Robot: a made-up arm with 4 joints. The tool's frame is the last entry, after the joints.
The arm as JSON. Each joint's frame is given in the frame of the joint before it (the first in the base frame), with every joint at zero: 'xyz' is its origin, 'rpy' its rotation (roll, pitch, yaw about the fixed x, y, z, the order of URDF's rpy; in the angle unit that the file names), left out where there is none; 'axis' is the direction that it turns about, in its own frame. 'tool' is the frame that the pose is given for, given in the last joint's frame.
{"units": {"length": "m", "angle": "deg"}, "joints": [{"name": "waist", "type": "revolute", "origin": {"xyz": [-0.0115, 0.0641, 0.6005], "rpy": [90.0, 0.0, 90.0]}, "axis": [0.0, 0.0, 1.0]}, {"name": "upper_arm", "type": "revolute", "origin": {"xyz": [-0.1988, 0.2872, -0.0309], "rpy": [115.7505, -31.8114, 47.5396]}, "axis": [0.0, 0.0, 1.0]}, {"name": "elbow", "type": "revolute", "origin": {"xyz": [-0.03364, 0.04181, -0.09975], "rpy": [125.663, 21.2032, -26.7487]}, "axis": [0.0, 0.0, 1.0]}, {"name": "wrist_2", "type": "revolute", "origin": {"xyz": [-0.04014, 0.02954, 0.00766], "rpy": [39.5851, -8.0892, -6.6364]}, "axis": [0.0, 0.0, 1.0]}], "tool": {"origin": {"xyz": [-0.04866, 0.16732, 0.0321], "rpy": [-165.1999, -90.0, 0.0]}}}
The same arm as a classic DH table. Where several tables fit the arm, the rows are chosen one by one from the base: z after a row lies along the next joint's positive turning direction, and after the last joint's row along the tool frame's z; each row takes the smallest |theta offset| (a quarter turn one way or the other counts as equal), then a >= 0, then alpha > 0; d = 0 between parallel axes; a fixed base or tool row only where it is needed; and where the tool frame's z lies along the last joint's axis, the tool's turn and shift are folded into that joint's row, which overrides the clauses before.
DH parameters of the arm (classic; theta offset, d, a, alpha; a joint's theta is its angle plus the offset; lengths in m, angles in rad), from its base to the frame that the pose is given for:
base (fixed): 1.5708 0.6005 0.0641 1.5708
waist: 1.0787 -0.1659 0.1592 1.9489
upper_arm: -0.1177 -0.4403 -0.0529 2.1455
elbow: -0.7299 0.0169 -0.0468 0.7028
wrist_2: -1.093 0.0057 -0.1742 -1.5708
tool (fixed): -1.5708 -0.0043 0 0

